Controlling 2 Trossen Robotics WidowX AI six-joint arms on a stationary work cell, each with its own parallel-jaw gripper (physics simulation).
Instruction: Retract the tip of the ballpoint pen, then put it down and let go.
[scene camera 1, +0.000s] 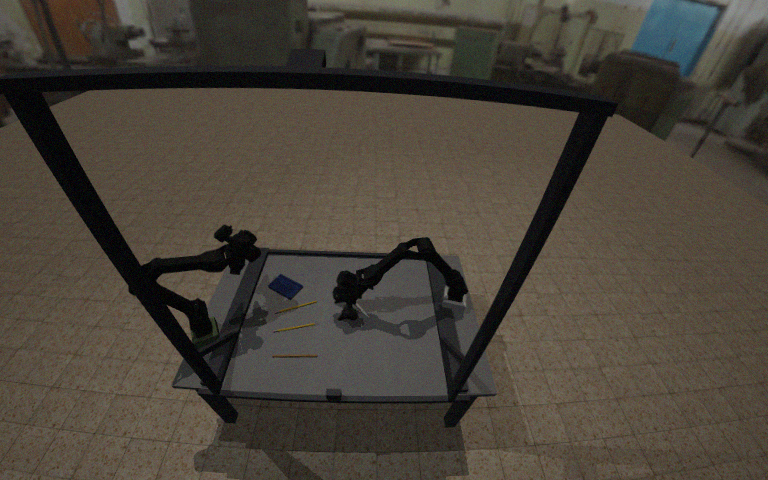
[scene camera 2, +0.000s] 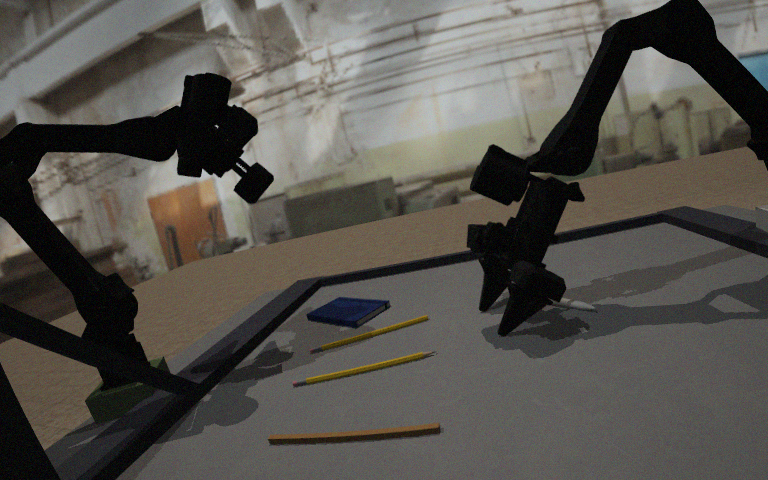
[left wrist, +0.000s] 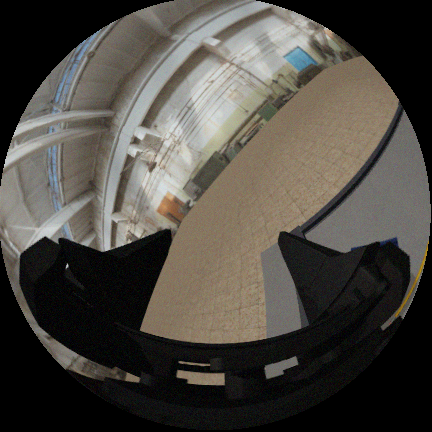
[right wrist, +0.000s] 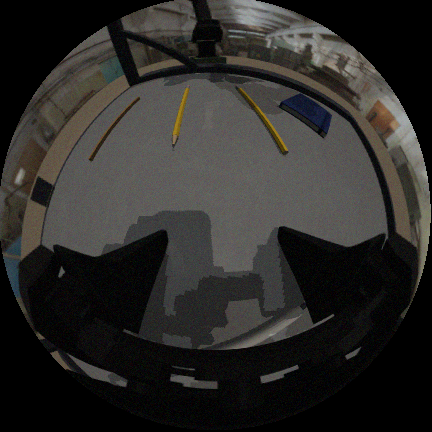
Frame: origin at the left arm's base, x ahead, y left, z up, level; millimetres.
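Where they show: left gripper, fingertip midpoint: (scene camera 2: 238, 163) (left wrist: 226, 236); right gripper, fingertip midpoint: (scene camera 1: 336, 311) (scene camera 2: 490, 322) (right wrist: 223, 234); left arm's base, origin of the base link: (scene camera 1: 203, 329) (right wrist: 206, 55); right arm's base, origin of the base link: (scene camera 1: 455, 295).
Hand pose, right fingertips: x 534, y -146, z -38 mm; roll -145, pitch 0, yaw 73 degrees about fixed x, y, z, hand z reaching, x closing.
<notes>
Things, the pixels of their top centre, and the offset from my right fingertips. Level surfaces: height alone.
- white ballpoint pen, middle of its top: (right wrist: 232, 354) (scene camera 2: 553, 295) (scene camera 1: 359, 305) 98 mm ahead, 25 mm right, 12 mm up
- grey table, its level: 1 mm down
- blue book, middle of its top: (scene camera 2: 346, 307) (right wrist: 311, 107) (scene camera 1: 285, 285) 153 mm back, 242 mm left, 11 mm up
- orange-brown stick, middle of its top: (scene camera 2: 348, 433) (right wrist: 114, 119) (scene camera 1: 294, 355) 238 mm back, 116 mm right, 6 mm up
The white ballpoint pen (scene camera 1: 362, 308) (scene camera 2: 577, 305) (right wrist: 267, 330) lies on the grey table (scene camera 1: 385, 370) (scene camera 2: 594, 407), partly hidden by my right gripper. In the right wrist view it slants across low in the picture, its dark end near the finger at the picture's right. Whether its tip is out or in is too small to tell. My right gripper (scene camera 2: 492, 322) (right wrist: 223, 234) is open and points down low over the table at the pen, with nothing held. My left gripper (left wrist: 226, 236) is open and empty, raised high at the left, far from the pen.
A blue book (scene camera 1: 285, 286) (scene camera 2: 348, 311) (right wrist: 307, 114), two yellow pencils (scene camera 2: 370, 333) (scene camera 2: 365, 369) and an orange-brown stick (scene camera 1: 294, 356) (scene camera 2: 353, 434) (right wrist: 113, 130) lie left of the right gripper in the scene views. Dark frame posts (scene camera 1: 523, 237) rise at the table's sides.
</notes>
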